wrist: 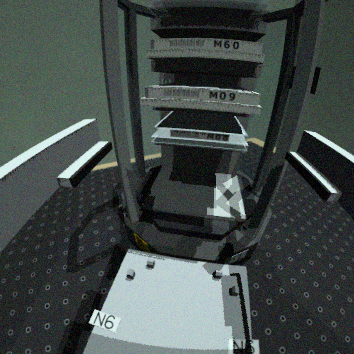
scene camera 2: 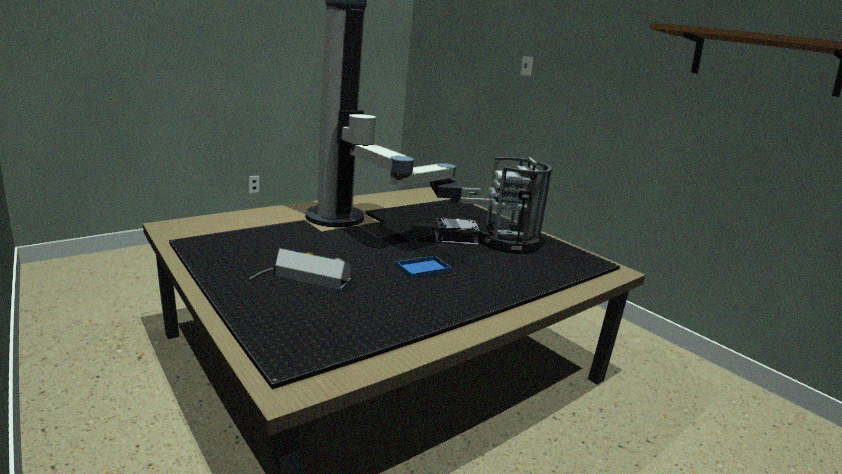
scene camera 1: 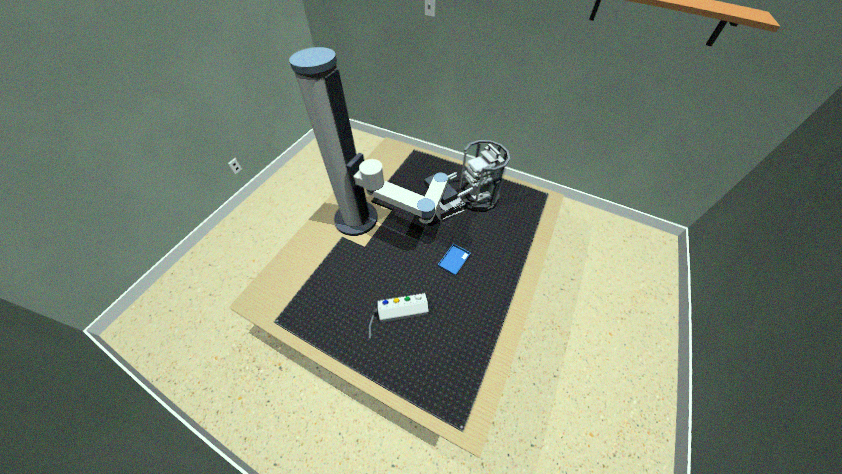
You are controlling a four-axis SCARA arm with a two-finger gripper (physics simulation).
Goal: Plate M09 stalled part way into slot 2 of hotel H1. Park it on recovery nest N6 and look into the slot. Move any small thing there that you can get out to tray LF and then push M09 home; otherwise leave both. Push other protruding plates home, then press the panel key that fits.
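Seen in the pictures: gripper, fingertip midpoint: (wrist: 200, 135) (scene camera 2: 484, 196) (scene camera 1: 464, 181); arm's base at its link origin: (scene camera 2: 334, 217) (scene camera 1: 356, 218).
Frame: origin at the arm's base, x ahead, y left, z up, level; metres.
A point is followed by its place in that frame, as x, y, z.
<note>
My gripper (scene camera 1: 459, 184) @[0.501, 0.370, 0.194] (scene camera 2: 483, 196) @[0.501, 0.370, 0.194] (wrist: 200, 135) @[0.501, 0.370, 0.194] is open and empty in front of the hotel (scene camera 1: 484, 206) @[0.642, 0.376, 0.053] (scene camera 2: 516, 244) @[0.670, 0.401, 0.049] (wrist: 113, 90) @[0.460, 0.448, 0.217]; its fingers stand wide at both sides of the wrist view. Plate M09 (wrist: 202, 96) @[0.513, 0.389, 0.215] sits in the hotel, below plate M60 (wrist: 206, 46) @[0.522, 0.401, 0.250] and above a clear-edged plate (wrist: 200, 138) @[0.523, 0.402, 0.178] that seems to read M06. How far M09 protrudes is hard to judge; the slot behind it is hidden. Nest N6 (scene camera 1: 452, 204) @[0.477, 0.290, 0.073] (scene camera 2: 458, 224) @[0.451, 0.296, 0.073] (wrist: 170, 300) @[0.463, 0.331, 0.073] stands before the hotel and bears no plate. Blue tray LF (scene camera 1: 452, 260) @[0.615, -0.018, 0.015] (scene camera 2: 423, 267) @[0.616, -0.005, 0.015] lies on the mat.
The white key panel (scene camera 1: 403, 309) @[0.534, -0.390, 0.081] (scene camera 2: 311, 269) @[0.551, -0.393, 0.059] has blue, yellow, green and white keys, with a cable at its left. The hotel's upright posts flank the plates. The arm's column (scene camera 1: 332, 141) @[0.047, -0.059, 0.590] (scene camera 2: 340, 105) @[0.067, -0.036, 0.485] stands at the mat's rear edge. A shelf (scene camera 1: 707, 9) (scene camera 2: 748, 38) hangs on the wall.
</note>
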